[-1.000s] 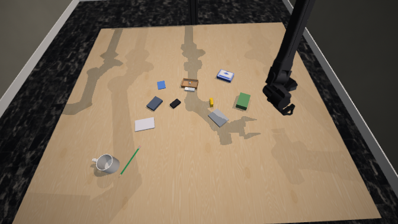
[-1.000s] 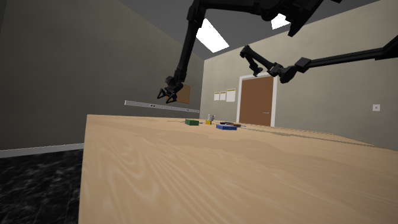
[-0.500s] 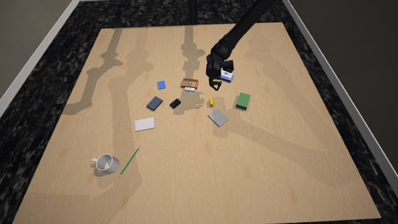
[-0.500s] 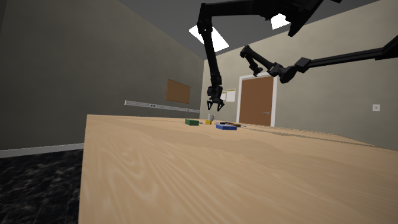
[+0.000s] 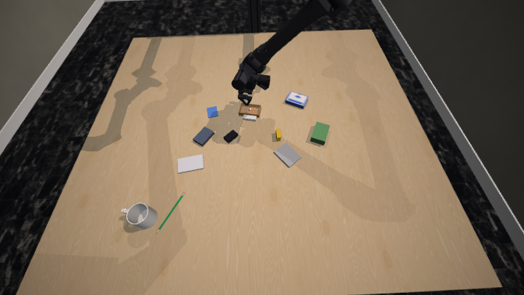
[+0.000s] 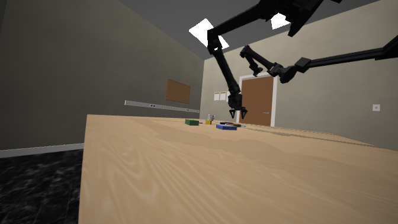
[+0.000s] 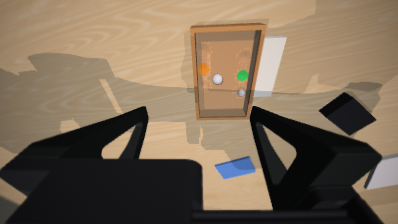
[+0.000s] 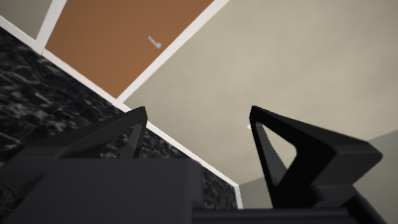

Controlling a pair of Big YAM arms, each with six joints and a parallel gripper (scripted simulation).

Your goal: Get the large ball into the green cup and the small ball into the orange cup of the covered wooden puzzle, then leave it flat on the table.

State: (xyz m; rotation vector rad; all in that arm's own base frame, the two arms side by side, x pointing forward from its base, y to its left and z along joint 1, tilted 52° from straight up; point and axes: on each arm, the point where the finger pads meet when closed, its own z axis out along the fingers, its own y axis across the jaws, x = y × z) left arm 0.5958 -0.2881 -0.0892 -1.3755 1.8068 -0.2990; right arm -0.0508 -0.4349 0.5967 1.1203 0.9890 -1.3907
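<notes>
Now: left hand 3 cm short of the covered wooden puzzle and 7 cm above it. Also, from my left hand: black block (18 cm ahead, 11 cm to the right, 7 cm below); white block (8 cm ahead, 1 cm to the right, 7 cm below); yellow block (21 cm ahead, 12 cm to the left, 6 cm below).
</notes>
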